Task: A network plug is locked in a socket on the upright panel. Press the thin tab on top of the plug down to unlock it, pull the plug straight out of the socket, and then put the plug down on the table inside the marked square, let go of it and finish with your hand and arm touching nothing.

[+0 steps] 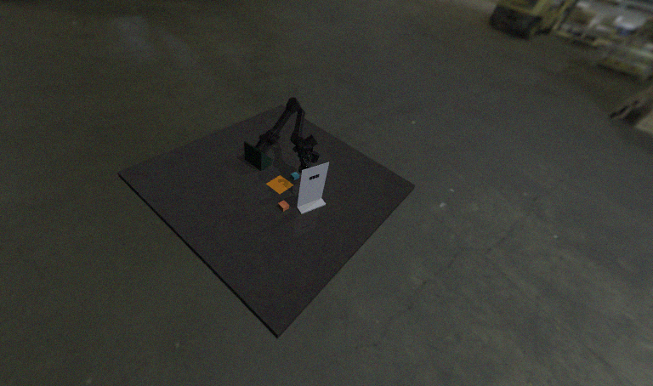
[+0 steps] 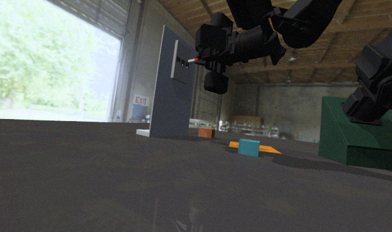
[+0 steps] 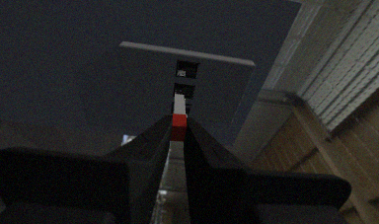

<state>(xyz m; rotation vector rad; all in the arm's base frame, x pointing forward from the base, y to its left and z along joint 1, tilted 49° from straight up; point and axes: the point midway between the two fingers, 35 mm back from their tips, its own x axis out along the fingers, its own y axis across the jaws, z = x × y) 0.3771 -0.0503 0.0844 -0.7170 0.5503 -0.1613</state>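
Now: the upright panel 6 cm ahead of my gripper tip, 3 cm to the right of it and 8 cm below it. From my gripper tip the other things lie so: network plug 1 cm ahead; then teal block 16 cm behind, 7 cm to the left, 21 cm below; then orange-brown block 2 cm behind, 16 cm to the right, 20 cm below.
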